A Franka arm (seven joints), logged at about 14 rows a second.
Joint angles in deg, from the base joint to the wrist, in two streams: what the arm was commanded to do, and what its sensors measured. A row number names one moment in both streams.
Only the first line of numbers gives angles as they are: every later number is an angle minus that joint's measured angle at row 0.
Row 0, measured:
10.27, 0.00, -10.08, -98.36, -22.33, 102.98, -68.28
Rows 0 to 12, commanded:
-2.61, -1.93, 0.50, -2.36, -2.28, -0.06, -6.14
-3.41, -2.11, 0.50, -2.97, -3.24, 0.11, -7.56
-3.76, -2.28, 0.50, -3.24, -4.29, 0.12, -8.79
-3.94, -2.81, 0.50, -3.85, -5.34, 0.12, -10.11
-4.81, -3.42, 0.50, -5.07, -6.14, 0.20, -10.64
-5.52, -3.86, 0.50, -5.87, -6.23, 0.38, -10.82
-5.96, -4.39, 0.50, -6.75, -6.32, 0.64, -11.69
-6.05, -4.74, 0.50, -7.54, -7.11, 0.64, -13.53
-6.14, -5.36, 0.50, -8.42, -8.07, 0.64, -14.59
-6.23, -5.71, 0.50, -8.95, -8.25, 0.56, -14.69
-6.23, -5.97, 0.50, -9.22, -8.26, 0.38, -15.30
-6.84, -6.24, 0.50, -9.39, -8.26, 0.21, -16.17
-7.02, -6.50, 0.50, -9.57, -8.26, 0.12, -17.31
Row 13, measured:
-5.75, -4.10, -0.20, -7.24, -7.28, 0.02, -14.94
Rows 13 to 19, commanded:
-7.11, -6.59, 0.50, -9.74, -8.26, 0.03, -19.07
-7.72, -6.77, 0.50, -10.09, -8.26, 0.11, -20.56
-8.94, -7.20, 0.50, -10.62, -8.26, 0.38, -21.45
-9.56, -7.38, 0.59, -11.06, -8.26, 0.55, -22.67
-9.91, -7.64, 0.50, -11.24, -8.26, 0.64, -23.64
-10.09, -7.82, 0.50, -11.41, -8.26, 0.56, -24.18
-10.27, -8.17, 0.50, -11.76, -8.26, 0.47, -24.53
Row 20, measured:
-9.39, -5.67, -0.26, -9.14, -7.35, 0.03, -23.10
